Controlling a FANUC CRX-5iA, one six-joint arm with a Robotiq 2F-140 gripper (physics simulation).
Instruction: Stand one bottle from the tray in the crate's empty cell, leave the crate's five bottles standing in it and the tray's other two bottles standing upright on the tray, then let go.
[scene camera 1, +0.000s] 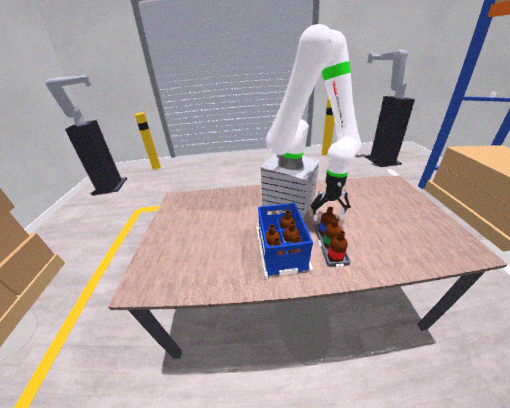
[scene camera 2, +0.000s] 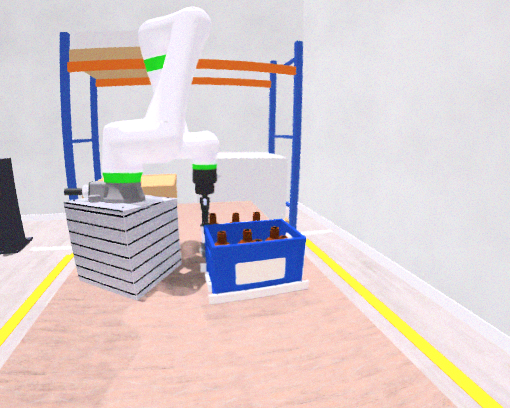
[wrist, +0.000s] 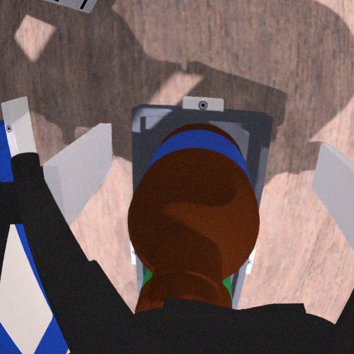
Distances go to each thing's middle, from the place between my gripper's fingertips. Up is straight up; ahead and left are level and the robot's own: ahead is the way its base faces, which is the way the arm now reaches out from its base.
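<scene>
With the blue-label bottle (wrist: 193, 220) in sight, I can tell where my hand is: 20 mm to the left of the bottle, 30 mm short of it, and 20 mm below it.
</scene>
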